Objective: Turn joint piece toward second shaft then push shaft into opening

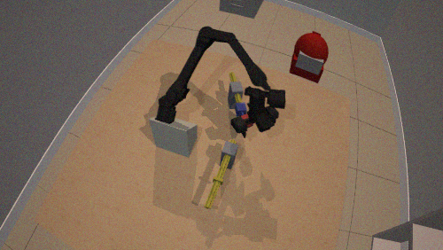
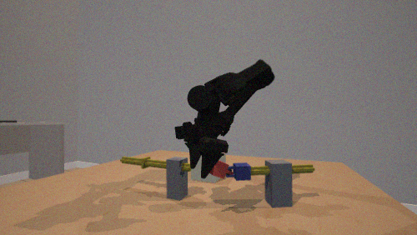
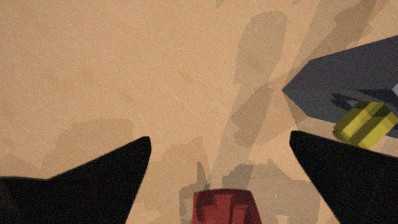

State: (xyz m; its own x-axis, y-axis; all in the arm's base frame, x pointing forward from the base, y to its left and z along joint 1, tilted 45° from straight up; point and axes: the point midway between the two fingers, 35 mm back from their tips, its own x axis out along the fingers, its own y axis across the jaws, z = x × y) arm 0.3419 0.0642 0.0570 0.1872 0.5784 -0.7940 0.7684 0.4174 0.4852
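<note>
The red joint piece lies 5 cm to the left of my gripper tip and 4 cm behind it.
</note>
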